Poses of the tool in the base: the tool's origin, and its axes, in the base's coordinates. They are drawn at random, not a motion.
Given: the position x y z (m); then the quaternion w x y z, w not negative.
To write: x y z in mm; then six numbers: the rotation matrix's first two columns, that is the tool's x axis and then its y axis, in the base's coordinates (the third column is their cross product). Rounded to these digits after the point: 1 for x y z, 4 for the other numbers.
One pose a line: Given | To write
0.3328 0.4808 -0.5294 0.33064 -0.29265 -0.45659 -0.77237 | 332.8 480.8 -529.4 -0.6101 -0.2435 0.7540 0.7780 -0.3644 0.5118
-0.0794 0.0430 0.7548 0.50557 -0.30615 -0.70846 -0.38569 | -79.4 43.0 754.8 -0.3013 0.0438 0.9525 0.8238 0.5150 0.2369
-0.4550 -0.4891 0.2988 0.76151 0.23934 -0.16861 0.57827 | -455.0 -489.1 298.8 0.2744 0.8000 0.5336 -0.9614 0.2166 0.1695
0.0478 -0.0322 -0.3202 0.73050 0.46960 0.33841 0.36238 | 47.8 -32.2 -320.2 0.5083 0.8473 -0.1541 -0.2116 0.2963 0.9314
